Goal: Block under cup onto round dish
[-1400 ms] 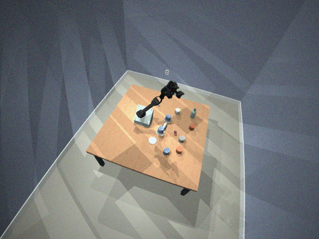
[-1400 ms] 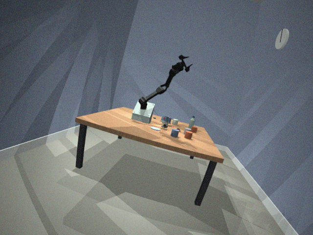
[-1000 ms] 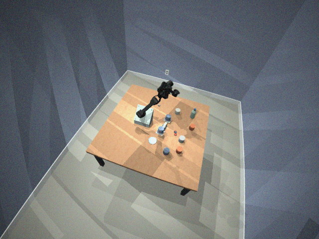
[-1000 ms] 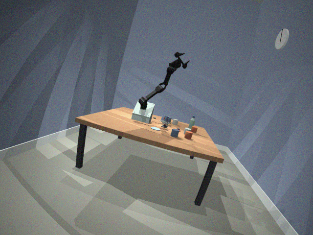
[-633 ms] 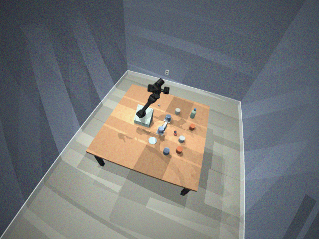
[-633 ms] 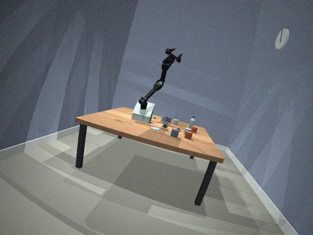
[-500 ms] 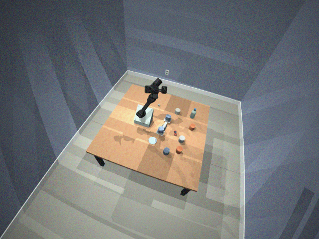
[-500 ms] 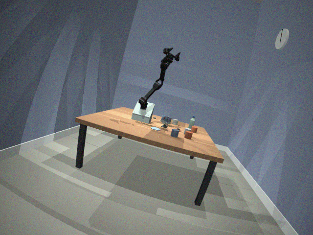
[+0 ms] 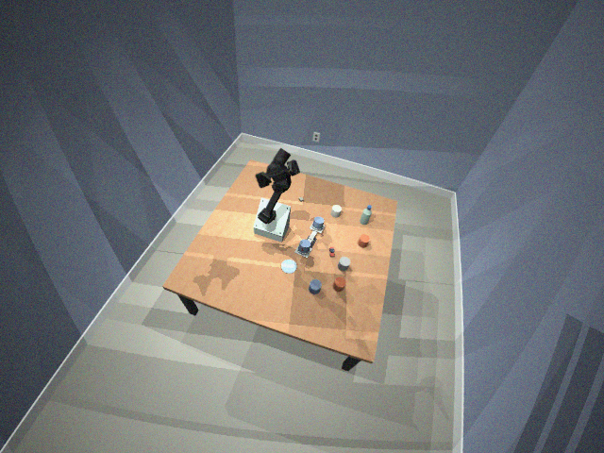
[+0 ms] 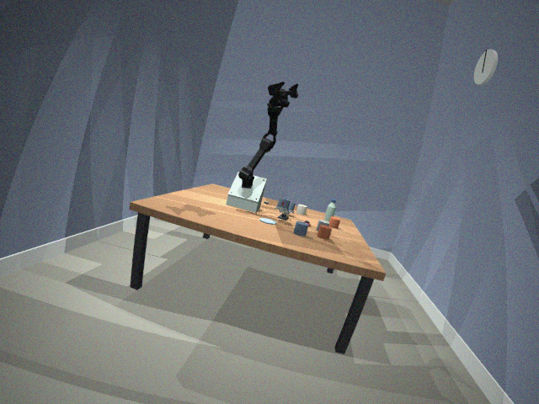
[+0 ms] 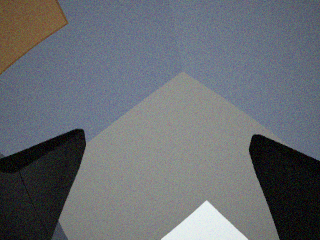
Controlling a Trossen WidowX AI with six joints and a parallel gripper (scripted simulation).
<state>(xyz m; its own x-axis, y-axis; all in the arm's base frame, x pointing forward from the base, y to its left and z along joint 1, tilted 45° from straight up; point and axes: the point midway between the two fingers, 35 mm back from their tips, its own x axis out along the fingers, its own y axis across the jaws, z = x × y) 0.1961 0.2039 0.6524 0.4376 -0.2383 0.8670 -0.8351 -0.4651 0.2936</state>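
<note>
Right now the pale green block is 19 cm ahead of my gripper tip, 42 cm to the left of it and 76 cm below it. Also, from my gripper tip: red toy car: 31 cm ahead, 24 cm to the left, 79 cm below; grey cylinder: 39 cm ahead, 14 cm to the left, 76 cm below; round dish: 6 cm ahead, 7 cm to the left, 80 cm below.
</note>
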